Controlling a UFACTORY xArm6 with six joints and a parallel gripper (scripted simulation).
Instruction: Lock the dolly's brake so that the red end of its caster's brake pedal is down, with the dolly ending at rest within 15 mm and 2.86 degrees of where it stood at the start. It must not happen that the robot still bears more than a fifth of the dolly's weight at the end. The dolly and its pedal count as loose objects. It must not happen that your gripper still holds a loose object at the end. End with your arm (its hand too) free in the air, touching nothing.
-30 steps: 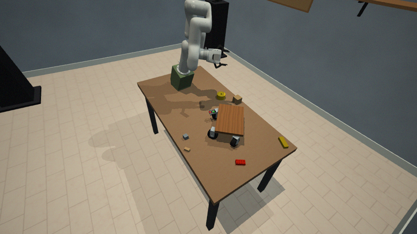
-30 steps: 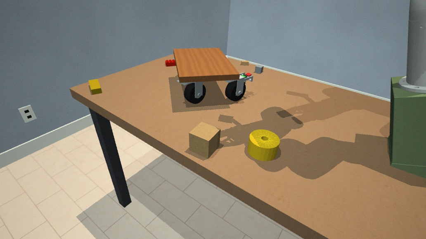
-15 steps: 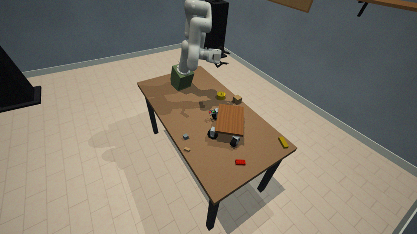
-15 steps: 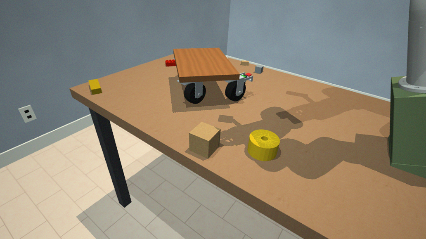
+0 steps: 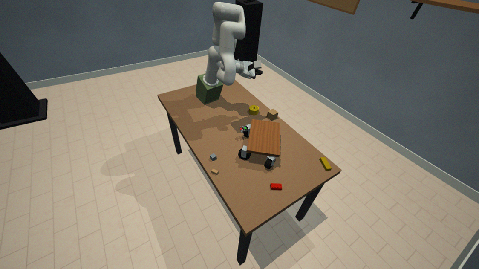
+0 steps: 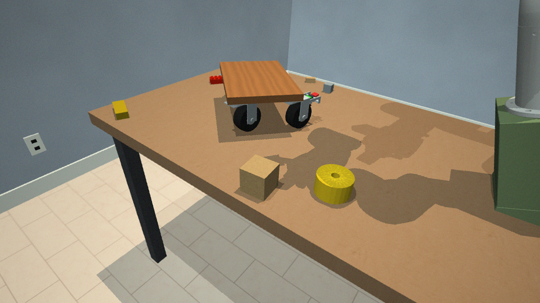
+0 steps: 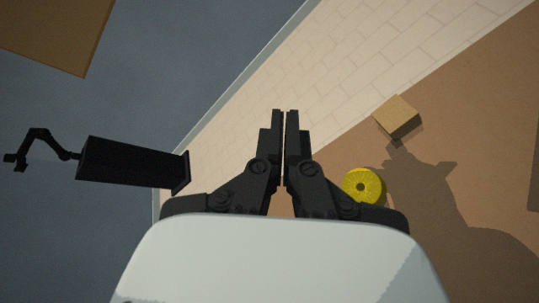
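Now: hand 31 cm above the brake pedal, 20 cm to the left of it and 15 cm short of it. Round my hand: grey cube: 47 cm to the right, 38 cm below, 23 cm ahead; then tan cube: 36 cm below, 14 cm to the left, 7 cm ahead; then small tan block: 51 cm to the right, 38 cm below, 34 cm ahead.
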